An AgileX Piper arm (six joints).
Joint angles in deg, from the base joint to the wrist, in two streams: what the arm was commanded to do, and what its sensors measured. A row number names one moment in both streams.
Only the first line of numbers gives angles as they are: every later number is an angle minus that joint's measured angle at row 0.
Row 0, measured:
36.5, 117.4, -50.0, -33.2, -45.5, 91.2
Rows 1 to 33, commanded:
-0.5, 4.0, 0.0, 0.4, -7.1, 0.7
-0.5, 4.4, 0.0, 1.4, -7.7, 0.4
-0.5, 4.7, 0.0, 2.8, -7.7, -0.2
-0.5, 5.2, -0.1, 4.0, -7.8, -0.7
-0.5, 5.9, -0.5, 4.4, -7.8, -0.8
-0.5, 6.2, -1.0, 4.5, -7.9, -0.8
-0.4, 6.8, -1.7, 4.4, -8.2, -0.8
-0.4, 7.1, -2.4, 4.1, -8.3, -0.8
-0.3, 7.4, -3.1, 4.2, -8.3, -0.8
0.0, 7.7, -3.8, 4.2, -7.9, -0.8
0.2, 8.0, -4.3, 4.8, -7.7, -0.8
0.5, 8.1, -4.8, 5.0, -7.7, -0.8
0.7, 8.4, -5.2, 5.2, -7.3, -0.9
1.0, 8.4, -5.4, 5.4, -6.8, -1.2
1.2, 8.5, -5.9, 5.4, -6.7, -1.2
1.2, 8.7, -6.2, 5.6, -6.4, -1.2
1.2, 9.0, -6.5, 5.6, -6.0, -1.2
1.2, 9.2, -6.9, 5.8, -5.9, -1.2
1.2, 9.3, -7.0, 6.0, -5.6, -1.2
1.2, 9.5, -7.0, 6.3, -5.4, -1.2
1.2, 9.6, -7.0, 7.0, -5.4, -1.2
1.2, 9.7, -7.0, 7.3, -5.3, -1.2
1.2, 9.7, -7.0, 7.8, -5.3, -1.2
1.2, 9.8, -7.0, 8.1, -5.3, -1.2
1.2, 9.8, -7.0, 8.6, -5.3, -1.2
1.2, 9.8, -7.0, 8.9, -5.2, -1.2
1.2, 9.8, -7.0, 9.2, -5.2, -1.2
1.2, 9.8, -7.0, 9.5, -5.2, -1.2
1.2, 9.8, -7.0, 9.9, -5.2, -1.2
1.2, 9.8, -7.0, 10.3, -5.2, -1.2
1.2, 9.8, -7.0, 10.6, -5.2, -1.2
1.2, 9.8, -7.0, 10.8, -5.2, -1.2
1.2, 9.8, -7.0, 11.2, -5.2, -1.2
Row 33, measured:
1.2, 9.7, -7.0, 9.8, -5.8, -0.5
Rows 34 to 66, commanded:
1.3, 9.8, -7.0, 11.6, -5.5, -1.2
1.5, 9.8, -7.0, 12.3, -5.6, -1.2
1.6, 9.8, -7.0, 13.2, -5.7, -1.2
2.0, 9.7, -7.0, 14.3, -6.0, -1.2
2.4, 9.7, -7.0, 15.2, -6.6, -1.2
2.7, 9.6, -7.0, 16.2, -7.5, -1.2
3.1, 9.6, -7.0, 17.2, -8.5, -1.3
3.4, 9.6, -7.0, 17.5, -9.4, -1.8
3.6, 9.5, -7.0, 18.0, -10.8, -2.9
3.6, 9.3, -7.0, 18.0, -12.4, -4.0
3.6, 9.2, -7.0, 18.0, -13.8, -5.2
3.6, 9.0, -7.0, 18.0, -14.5, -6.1
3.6, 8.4, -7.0, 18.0, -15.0, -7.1
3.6, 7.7, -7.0, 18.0, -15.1, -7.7
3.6, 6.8, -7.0, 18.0, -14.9, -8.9
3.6, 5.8, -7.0, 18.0, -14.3, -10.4
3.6, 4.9, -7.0, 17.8, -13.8, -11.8
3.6, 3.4, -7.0, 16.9, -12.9, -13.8
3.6, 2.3, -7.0, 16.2, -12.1, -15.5
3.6, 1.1, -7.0, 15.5, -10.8, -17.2
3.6, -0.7, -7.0, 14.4, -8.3, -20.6
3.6, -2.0, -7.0, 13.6, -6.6, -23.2
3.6, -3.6, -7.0, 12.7, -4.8, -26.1
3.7, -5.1, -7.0, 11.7, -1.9, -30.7
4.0, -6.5, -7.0, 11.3, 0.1, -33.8
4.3, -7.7, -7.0, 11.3, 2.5, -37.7
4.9, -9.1, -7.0, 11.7, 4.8, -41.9
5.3, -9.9, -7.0, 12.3, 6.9, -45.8
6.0, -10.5, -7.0, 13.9, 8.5, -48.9
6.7, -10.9, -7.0, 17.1, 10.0, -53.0
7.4, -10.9, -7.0, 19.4, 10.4, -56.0
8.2, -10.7, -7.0, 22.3, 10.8, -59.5
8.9, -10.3, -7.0, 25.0, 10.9, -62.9
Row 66, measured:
6.5, -10.1, -7.0, 16.6, 7.7, -49.2
